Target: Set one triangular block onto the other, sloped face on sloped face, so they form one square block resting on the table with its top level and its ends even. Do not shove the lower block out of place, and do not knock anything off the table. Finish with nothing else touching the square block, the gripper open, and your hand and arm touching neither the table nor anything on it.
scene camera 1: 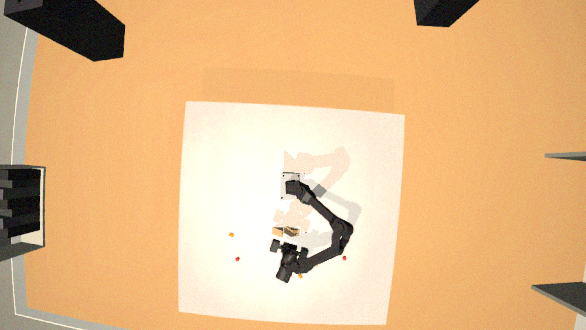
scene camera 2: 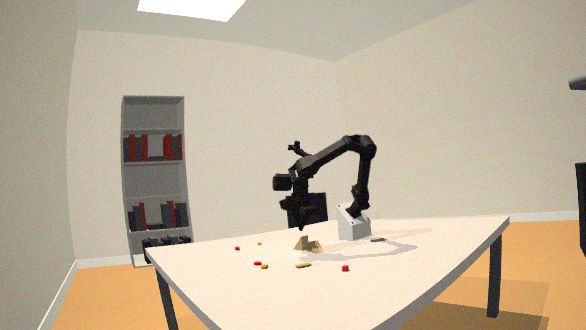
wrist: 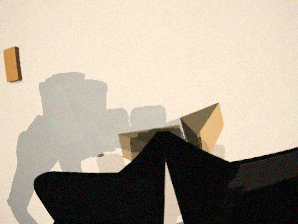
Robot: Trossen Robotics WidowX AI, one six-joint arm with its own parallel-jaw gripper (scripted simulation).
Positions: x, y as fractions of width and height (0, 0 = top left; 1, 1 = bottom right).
The gripper (scene camera 2: 0.51, 0.70) is shut, with nothing in its grasp.
The gripper also shows in the wrist view (wrist: 0.55, 0.61).
